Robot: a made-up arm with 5 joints.
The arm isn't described. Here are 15 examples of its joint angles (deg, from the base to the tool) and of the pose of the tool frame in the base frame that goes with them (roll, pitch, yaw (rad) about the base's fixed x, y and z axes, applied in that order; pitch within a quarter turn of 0, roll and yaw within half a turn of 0; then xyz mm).
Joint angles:
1: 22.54 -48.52 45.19 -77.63 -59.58
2: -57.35 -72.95 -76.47 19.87 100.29
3: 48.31 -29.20 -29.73 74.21 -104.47
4: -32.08 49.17 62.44 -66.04 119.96
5: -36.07 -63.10 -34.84 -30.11 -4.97
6: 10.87 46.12 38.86 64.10 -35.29
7: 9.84 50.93 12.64 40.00 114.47
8: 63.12 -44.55 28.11 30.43 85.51
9: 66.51 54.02 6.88 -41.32 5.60
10: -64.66 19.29 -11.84 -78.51 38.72
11: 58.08 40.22 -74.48 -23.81 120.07
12: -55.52 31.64 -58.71 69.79 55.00
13: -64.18 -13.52 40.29 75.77 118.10
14: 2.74 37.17 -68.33 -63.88 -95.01
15: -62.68 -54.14 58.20 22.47 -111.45
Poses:
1: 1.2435 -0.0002 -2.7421 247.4 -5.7 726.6
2: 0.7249 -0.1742 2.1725 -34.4 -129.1 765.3
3: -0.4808 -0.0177 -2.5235 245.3 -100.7 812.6
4: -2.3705 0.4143 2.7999 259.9 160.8 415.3
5: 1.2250 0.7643 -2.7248 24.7 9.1 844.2
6: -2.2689 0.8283 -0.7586 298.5 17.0 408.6
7: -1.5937 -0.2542 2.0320 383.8 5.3 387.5
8: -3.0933 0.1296 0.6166 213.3 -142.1 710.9
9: -2.7113 -1.1686 -0.1577 259.9 -278.2 416.2
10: 1.6180 -0.0923 -2.9272 222.8 356.1 663.1
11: 1.7996 0.4754 -0.0763 320.8 -282.1 711.2
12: -2.6006 -0.3457 2.3656 298.2 368.5 648.7
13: -1.6175 -0.2543 -2.8916 173.2 243.4 573.4
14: 1.4439 0.1233 -1.7617 448.7 36.8 716.8
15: -0.6904 0.0694 -0.6355 158.0 198.3 639.0
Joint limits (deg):
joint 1: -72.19..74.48
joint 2: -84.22..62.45
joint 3: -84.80..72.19
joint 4: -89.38..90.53
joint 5: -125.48..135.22
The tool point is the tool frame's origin. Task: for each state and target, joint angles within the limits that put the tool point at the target. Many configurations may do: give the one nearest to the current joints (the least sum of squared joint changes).
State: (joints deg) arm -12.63 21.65 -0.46 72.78 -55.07
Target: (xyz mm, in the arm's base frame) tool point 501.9 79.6 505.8
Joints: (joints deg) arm -3.52 45.91 -35.21 50.59 -55.12
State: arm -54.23 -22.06 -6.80 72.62 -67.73
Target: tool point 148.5 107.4 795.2
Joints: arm -41.34 -60.32 -7.24 80.61 -68.07
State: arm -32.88 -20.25 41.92 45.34 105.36
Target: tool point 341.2 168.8 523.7
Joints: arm -24.56 7.48 33.00 39.70 105.33
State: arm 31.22 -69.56 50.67 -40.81 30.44
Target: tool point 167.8 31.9 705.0
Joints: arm 20.23 -84.22 61.52 -61.41 29.78
